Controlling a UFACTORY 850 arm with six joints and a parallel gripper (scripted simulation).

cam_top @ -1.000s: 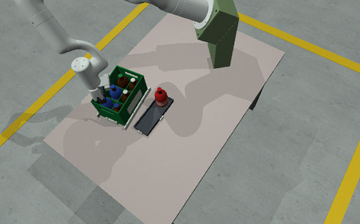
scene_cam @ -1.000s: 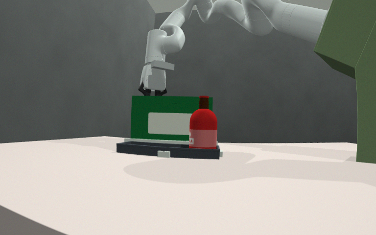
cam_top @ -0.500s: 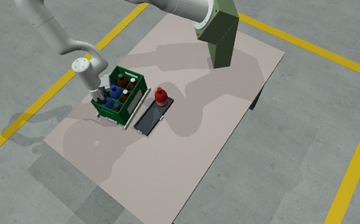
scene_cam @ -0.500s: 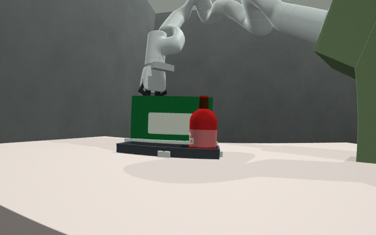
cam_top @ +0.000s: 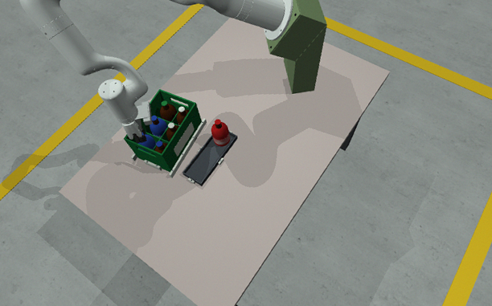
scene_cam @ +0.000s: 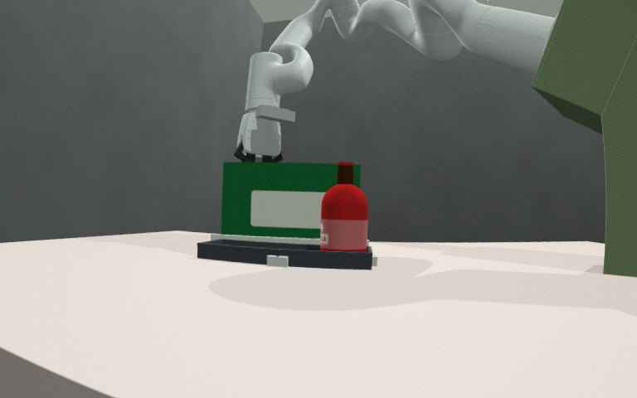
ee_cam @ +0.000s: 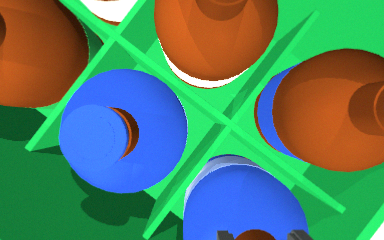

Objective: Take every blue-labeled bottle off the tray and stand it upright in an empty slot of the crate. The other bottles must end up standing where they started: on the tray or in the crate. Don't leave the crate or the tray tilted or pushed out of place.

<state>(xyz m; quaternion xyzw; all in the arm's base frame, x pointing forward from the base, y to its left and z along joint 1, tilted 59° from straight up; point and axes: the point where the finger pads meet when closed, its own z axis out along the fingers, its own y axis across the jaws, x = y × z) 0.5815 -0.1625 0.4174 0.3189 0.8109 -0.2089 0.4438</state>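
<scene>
Right now my hand is 2 cm short of the brown-necked bottle, 9 cm to the right of it and 7 cm above it. From my hand the other things lie so: dark tray 6 cm behind, 26 cm to the left, 15 cm below; red-labeled bottle 15 cm behind, 28 cm to the left, 7 cm below; green crate 8 cm behind, 6 cm to the left, 8 cm below.
</scene>
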